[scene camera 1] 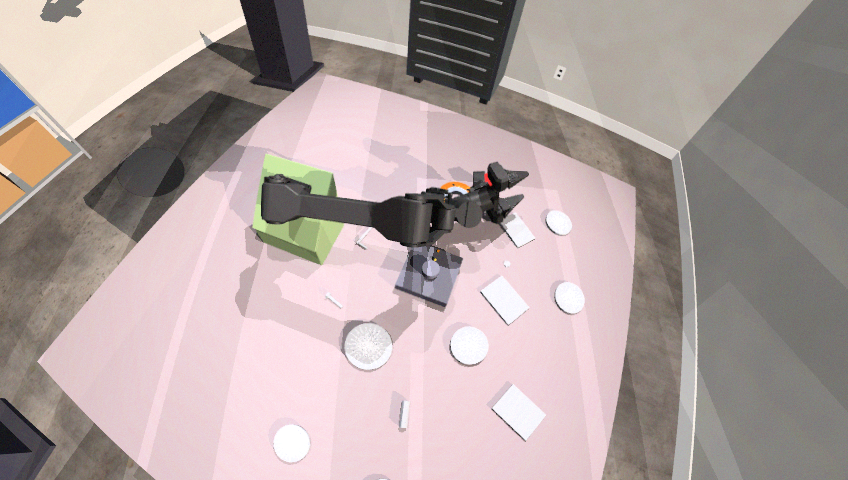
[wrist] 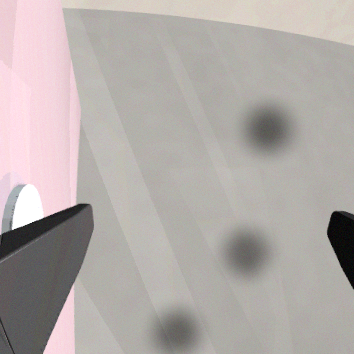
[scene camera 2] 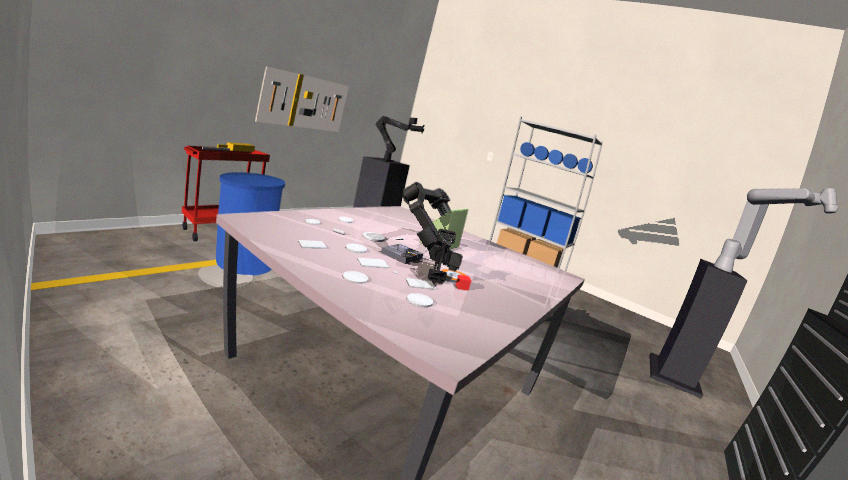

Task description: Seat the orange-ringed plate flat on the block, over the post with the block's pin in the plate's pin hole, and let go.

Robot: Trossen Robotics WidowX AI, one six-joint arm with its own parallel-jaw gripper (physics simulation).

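Frame: origin at the arm's base, x back, y right, z up, level; centimetres.
Where they show: gripper, fingertip midpoint: (scene camera 1: 525, 184) (wrist: 213, 219) (scene camera 2: 446, 258); arm's base, link origin: (scene camera 1: 296, 195) (scene camera 2: 447, 216).
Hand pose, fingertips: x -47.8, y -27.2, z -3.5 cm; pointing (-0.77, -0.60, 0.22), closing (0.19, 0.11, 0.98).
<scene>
Each offset is from my fingertips to the top centre of the thing. Level surfaces: height alone.
The orange-ringed plate @(dx +16.0, dy +2.5, dz -10.2 cm) (scene camera 1: 455, 186) is mostly hidden under the arm in the first scene view; in the second, a bit of its orange shows beside a red block @(dx +10.2, dy -4.2, dz -7.4 cm) (scene camera 2: 462, 282). Its hole cannot be made out. The dark grey block @(dx +15.6, dy +27.1, dz -7.5 cm) (scene camera 1: 423, 289) (scene camera 2: 402, 255) sits on the table with its round post @(dz -7.5 cm) (scene camera 1: 430, 269) upright and uncovered; a small yellow detail, perhaps the pin, shows beside the post. My gripper (scene camera 1: 523, 185) (wrist: 213, 219) is open and empty, above the table beyond the plate, its fingers pointing away from the arm's base. Neither plate nor block shows in the wrist view.
A green box-like wedge (scene camera 1: 324, 236) (scene camera 2: 457, 223) stands by the arm's base. A white rectangular tile @(dx -2.2, dy +5.9, dz -10.9 cm) (scene camera 1: 518, 231) and a white disc @(dx -14.0, dy -1.4, dz -10.7 cm) (scene camera 1: 558, 222) lie near the gripper. More white tiles, discs and small pieces lie around the block on the pink table (scene camera 1: 333, 118) (scene camera 2: 464, 339).
</scene>
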